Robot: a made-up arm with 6 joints.
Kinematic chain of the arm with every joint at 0, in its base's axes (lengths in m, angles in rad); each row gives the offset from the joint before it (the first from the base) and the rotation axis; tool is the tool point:
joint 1: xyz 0 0 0.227 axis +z
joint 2: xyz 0 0.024 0 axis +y
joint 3: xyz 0 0 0.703 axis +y
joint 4: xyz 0 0 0.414 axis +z
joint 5: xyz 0 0 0 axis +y
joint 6: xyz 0 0 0.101 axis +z
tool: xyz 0 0 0
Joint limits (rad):
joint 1: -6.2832..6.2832
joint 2: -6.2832..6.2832
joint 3: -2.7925..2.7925
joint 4: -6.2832..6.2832
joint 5: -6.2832..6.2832
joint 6: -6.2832..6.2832
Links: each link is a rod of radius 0.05 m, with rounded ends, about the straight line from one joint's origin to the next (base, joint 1, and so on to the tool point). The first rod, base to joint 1, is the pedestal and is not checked.
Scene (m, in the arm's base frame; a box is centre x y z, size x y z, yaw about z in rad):
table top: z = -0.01
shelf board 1: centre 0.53 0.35 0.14 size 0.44 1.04 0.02 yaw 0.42
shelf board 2: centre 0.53 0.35 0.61 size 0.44 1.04 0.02 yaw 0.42
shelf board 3: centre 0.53 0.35 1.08 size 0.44 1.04 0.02 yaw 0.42
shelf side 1: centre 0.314 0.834 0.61 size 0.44 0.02 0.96 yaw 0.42
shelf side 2: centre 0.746 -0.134 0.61 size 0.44 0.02 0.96 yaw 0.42
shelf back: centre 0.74 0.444 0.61 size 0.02 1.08 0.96 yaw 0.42
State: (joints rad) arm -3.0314 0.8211 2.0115 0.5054 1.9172 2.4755
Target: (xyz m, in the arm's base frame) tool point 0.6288 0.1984 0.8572
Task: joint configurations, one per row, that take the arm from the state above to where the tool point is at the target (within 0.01 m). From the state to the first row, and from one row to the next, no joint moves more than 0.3 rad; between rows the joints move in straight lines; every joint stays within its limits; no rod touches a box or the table.
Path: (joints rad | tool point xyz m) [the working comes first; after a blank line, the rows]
Joints at the target: -6.0258 0.3658 1.0243 0.0786 1.7522 2.4755
Straight joint move there: touches shelf board 2, shelf side 1.

1: -3.3152 0.7183 1.9870 0.3821 1.9707 2.3764 | -0.5447 0.0359 0.3802
2: -3.5990 0.6155 1.9625 0.2588 2.0241 2.2773 | -0.4957 0.1913 0.4415
3: -3.8828 0.5126 1.9380 0.1355 2.0776 2.1781 | -0.4004 0.3178 0.5026
4: -4.1666 0.4098 1.9135 0.0123 2.1311 2.0790 | -0.2730 0.4012 0.5631
5: -4.4504 0.3070 1.8890 -0.1110 2.1845 1.9799 | -0.1317 0.4336 0.6223
6: -4.7342 0.2042 1.8645 -0.2343 2.2380 1.8808 | 0.0035 0.4145 0.6797
7: -5.0180 0.1013 1.8400 -0.3576 2.2914 1.7817 | 0.1135 0.3513 0.7344
8: -5.3018 -0.0015 1.8155 -0.4809 2.3449 1.6825 | 0.1839 0.2581 0.7852
9: -5.5431 0.1209 1.5518 -0.2944 2.1473 1.9469 | 0.3206 0.2920 0.8077
10: -5.7845 0.2434 1.2880 -0.1079 1.9498 2.2112 | 0.4759 0.2750 0.8309
11: -6.0258 0.3658 1.0243 0.0786 1.7522 2.4755 | 0.6288 0.1984 0.8572

